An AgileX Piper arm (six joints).
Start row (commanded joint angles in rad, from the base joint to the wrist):
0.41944 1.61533 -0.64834 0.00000 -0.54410 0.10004
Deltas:
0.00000 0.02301 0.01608 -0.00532 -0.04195 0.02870
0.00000 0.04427 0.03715 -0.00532 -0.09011 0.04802
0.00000 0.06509 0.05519 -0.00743 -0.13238 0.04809
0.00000 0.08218 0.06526 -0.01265 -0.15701 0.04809
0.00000 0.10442 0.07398 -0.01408 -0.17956 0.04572
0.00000 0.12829 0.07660 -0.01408 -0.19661 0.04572
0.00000 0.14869 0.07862 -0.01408 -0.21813 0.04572
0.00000 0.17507 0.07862 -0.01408 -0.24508 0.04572
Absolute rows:
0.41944 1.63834 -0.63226 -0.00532 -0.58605 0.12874
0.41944 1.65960 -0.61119 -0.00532 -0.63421 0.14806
0.41944 1.68042 -0.59315 -0.00743 -0.67648 0.14813
0.41944 1.69751 -0.58308 -0.01265 -0.70111 0.14813
0.41944 1.71975 -0.57436 -0.01408 -0.72366 0.14576
0.41944 1.74362 -0.57174 -0.01408 -0.74071 0.14576
0.41944 1.76402 -0.56972 -0.01408 -0.76223 0.14576
0.41944 1.79040 -0.56972 -0.01408 -0.78918 0.14576

